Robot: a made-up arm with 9 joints. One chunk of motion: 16 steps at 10 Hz.
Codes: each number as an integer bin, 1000 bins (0 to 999) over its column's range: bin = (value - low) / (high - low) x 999, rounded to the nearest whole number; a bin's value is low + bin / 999 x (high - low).
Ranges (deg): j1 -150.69..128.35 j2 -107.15..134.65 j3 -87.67..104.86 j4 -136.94..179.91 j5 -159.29..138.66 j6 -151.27..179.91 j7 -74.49..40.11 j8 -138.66..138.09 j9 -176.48..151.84
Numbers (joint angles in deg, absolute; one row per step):
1: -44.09 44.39 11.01 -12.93 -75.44 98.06 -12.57 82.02 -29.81
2: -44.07 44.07 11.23 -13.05 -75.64 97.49 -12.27 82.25 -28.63
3: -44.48 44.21 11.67 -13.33 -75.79 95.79 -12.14 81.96 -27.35
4: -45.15 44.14 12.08 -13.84 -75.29 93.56 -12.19 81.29 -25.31
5: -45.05 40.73 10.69 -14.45 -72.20 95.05 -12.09 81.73 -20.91
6: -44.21 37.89 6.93 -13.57 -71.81 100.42 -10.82 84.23 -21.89
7: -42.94 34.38 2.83 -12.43 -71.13 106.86 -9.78 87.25 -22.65
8: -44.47 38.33 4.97 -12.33 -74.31 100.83 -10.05 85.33 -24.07
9: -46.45 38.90 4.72 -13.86 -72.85 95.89 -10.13 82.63 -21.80
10: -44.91 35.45 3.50 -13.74 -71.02 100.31 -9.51 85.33 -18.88
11: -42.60 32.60 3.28 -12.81 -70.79 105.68 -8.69 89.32 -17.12
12: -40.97 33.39 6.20 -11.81 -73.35 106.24 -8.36 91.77 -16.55
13: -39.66 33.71 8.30 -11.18 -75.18 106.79 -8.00 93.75 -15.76
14: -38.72 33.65 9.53 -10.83 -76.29 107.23 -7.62 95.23 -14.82
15: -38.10 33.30 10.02 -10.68 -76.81 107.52 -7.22 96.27 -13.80
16: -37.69 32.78 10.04 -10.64 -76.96 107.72 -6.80 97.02 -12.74
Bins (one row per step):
1: 382 626 512 391 281 752 540 797 446
2: 382 625 513 391 280 750 542 797 450
3: 380 625 515 390 280 745 544 796 454
4: 378 625 518 388 282 739 543 794 460
5: 378 611 510 386 292 743 544 796 473
6: 381 599 491 389 293 759 555 805 470
7: 386 585 470 393 296 779 564 815 468
8: 380 601 481 393 285 760 562 809 464
9: 373 603 479 388 290 746 561 799 471
10: 379 589 473 388 296 759 566 809 480
11: 387 577 472 391 297 775 574 823 485
12: 393 581 487 395 288 777 576 832 487
13: 398 582 498 397 282 778 580 839 489
14: 401 582 504 398 278 780 583 844 492
15: 403 580 507 398 277 781 586 848 495
16: 405 578 507 398 276 781 590 851 498

